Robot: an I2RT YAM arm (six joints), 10 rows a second.
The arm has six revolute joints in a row. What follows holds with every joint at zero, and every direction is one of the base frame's. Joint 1 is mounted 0.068 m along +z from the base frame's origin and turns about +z. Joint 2 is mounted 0.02 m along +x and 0.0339 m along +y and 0.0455 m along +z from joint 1 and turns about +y. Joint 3 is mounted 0.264 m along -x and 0.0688 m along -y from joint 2 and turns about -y. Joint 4 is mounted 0.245 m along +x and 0.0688 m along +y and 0.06 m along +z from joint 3 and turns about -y. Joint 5 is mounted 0.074 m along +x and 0.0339 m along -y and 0.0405 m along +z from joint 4 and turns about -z. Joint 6 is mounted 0.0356 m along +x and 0.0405 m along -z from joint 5 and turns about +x. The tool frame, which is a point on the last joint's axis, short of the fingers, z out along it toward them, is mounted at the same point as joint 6; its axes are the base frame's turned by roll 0, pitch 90 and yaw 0 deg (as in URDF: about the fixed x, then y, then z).
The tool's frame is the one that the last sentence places.
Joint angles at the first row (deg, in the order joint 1, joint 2, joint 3, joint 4, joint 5, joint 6):
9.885, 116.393, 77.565, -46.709, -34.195, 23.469
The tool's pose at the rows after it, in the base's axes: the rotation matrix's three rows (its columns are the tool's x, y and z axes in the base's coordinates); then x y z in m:
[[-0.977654, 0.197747, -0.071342], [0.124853, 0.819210, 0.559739], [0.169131, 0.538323, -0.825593]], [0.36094, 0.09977, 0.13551]
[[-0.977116, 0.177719, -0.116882], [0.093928, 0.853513, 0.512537], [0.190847, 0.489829, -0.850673]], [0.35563, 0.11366, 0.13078]
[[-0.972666, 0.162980, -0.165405], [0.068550, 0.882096, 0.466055], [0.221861, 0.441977, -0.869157]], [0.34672, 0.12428, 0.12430]
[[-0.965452, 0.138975, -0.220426], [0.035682, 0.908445, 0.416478], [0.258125, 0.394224, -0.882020]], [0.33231, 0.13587, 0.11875]
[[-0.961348, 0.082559, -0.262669], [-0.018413, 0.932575, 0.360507], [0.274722, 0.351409, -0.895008]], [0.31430, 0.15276, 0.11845]
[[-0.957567, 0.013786, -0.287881], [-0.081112, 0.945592, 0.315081], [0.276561, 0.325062, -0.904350]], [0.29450, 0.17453, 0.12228]
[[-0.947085, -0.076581, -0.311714], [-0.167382, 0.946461, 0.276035], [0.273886, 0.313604, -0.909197]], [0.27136, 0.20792, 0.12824]
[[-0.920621, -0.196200, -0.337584], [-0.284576, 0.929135, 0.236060], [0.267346, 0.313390, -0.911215]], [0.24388, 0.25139, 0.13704]
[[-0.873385, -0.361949, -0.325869], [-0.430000, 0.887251, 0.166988], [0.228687, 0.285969, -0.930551]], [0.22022, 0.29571, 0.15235]
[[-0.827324, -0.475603, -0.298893], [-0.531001, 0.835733, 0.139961], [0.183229, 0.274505, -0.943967]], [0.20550, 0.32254, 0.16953]
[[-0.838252, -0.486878, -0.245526], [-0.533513, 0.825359, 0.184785], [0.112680, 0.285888, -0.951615]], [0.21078, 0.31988, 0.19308]
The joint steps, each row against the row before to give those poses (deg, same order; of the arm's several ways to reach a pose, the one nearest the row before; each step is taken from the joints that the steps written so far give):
2.504, 0.758, 0.060, -0.271, 0.000, 0.173
2.464, 0.937, 0.504, -1.821, 2.502, 0.003
2.130, 0.558, -0.614, -1.522, 2.086, 0.069
2.605, -0.190, -1.661, -1.487, 1.814, 0.107
3.793, -1.147, -1.805, -1.182, 1.999, 0.067
4.806, -1.647, -1.458, -0.555, 1.357, 0.838
6.856, -0.927, 0.212, -0.592, 0.547, 1.690
8.474, 0.416, 2.911, -1.583, 0.084, 1.444
7.822, 2.094, 7.118, -4.362, 2.781, -1.574
4.420, 1.150, 5.993, -3.528, 2.008, -2.245
-0.777, -2.671, 1.616, -0.476, 1.132, -0.483

